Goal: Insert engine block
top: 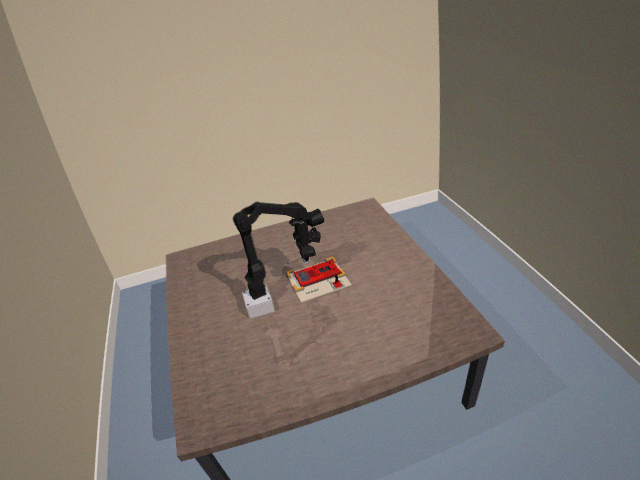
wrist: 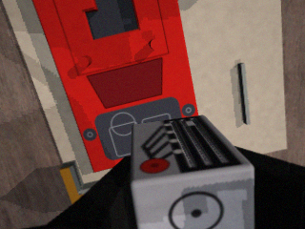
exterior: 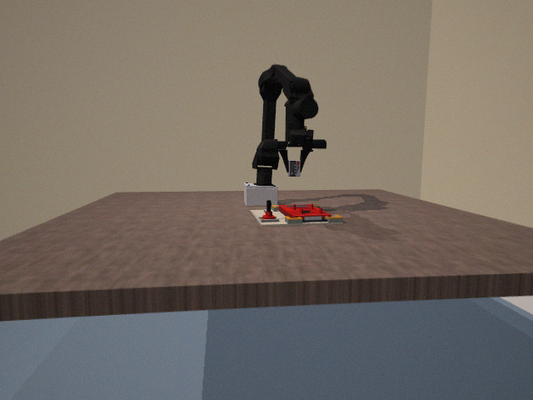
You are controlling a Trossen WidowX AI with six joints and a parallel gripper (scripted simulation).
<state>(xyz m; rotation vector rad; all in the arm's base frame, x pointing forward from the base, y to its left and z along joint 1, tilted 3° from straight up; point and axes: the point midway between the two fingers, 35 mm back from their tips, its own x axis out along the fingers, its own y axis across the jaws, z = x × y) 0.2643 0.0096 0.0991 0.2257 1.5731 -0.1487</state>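
Now: the black post 11 cm to the right of my gripper tip, 10 cm below it and 9 cm ahead of it. The rest, counted from my gripper tip: grey engine block 1 cm above.
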